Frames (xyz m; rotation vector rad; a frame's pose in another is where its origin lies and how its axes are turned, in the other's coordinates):
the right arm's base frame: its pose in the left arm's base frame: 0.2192 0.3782 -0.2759 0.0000 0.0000 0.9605
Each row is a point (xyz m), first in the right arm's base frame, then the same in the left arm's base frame.
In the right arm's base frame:
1: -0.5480 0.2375 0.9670
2: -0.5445 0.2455 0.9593
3: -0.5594 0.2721 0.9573
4: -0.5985 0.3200 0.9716
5: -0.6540 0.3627 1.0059
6: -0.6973 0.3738 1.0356
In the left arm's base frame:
1: -0.2895 0.0652 0.6911
2: -0.2940 0.0727 0.6834
3: -0.3244 0.0757 0.6814
4: -0.3860 0.0711 0.6957
5: -0.4528 0.0501 0.7300
6: -0.4868 0.0210 0.7597

